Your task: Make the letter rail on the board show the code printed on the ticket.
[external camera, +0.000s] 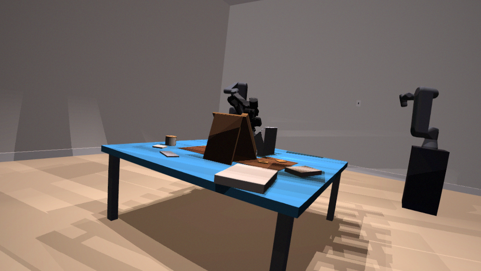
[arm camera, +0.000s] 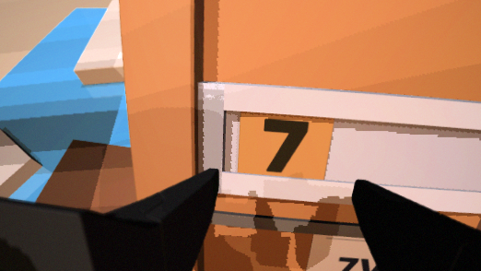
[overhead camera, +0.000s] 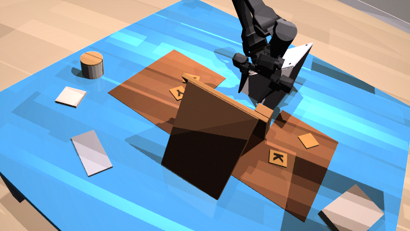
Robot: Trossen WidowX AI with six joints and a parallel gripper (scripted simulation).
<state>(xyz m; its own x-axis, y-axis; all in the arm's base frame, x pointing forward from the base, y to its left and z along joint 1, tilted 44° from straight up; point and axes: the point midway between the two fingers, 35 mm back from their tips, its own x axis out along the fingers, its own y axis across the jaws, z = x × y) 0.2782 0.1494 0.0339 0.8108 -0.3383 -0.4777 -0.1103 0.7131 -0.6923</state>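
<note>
Now: the white ticket 10 mm behind my gripper tip, 70 mm to the right of it and 110 mm below it. Also, from my gripper tip: grey card (340 mm ahead, 280 mm to the right, 200 mm below); then brown mat (110 mm behind, 70 mm to the right, 200 mm below); then pale block (20 mm behind, 430 mm to the left, 190 mm below).
</note>
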